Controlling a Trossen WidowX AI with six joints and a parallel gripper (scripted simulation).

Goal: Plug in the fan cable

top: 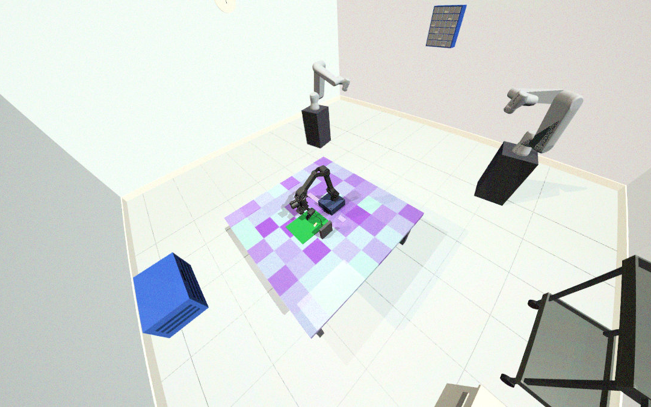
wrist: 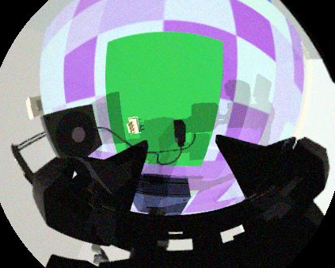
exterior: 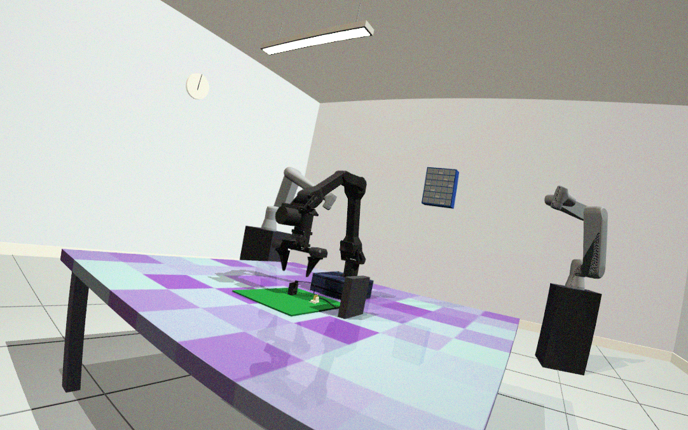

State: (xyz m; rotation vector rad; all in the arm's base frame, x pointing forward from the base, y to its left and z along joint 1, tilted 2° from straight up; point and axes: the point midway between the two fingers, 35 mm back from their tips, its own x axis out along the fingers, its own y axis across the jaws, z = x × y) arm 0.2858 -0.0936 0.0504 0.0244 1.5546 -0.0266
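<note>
The black plug is 50 mm below my gripper tip and 10 mm behind it. Round my gripper tip: green board (90 mm below, 40 mm ahead, 30 mm to the left); then dark fan block (220 mm to the left, 30 mm ahead, 20 mm below); then cream four-pin header (90 mm to the left, 80 mm below, 10 mm ahead).
</note>
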